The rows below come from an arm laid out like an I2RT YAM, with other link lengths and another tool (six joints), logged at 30 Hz.
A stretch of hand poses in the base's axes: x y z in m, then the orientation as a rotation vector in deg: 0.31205 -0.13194 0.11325 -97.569 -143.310 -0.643; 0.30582 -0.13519 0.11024 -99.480 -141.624 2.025; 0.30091 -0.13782 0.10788 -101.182 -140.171 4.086; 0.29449 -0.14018 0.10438 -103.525 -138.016 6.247; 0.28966 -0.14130 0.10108 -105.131 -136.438 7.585; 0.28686 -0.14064 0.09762 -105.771 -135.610 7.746; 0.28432 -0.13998 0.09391 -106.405 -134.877 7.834; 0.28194 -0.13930 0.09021 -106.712 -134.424 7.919; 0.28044 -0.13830 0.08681 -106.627 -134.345 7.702; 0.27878 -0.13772 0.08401 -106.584 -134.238 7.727; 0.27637 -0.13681 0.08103 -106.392 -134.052 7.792; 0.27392 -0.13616 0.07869 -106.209 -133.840 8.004; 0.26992 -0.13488 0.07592 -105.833 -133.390 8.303; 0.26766 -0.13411 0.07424 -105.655 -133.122 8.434; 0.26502 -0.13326 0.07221 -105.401 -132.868 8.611; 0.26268 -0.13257 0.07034 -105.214 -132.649 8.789; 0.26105 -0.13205 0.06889 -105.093 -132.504 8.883
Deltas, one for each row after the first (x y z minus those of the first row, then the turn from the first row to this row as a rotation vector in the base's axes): -0.00623 -0.00325 -0.00301 -1.368 1.290 -1.565; -0.01114 -0.00588 -0.00537 -2.469 2.244 -2.957; -0.01756 -0.00824 -0.00887 -3.588 3.365 -4.962; -0.02239 -0.00936 -0.01217 -4.260 4.116 -6.386; -0.02519 -0.00870 -0.01563 -4.240 4.417 -7.049; -0.02773 -0.00804 -0.01934 -4.218 4.628 -7.675; -0.03011 -0.00736 -0.02304 -4.192 4.809 -8.016; -0.03161 -0.00636 -0.02644 -4.005 4.832 -8.012; -0.03327 -0.00578 -0.02924 -3.961 4.934 -8.032; -0.03568 -0.00487 -0.03222 -3.854 5.179 -8.003; -0.03813 -0.00422 -0.03456 -3.824 5.486 -7.984; -0.04213 -0.00294 -0.03733 -3.680 6.080 -7.956; -0.04439 -0.00217 -0.03901 -3.584 6.395 -7.966; -0.04703 -0.00132 -0.04104 -3.493 6.755 -7.927; -0.04937 -0.00063 -0.04291 -3.442 7.058 -7.910; -0.05100 -0.00011 -0.04436 -3.395 7.248 -7.901
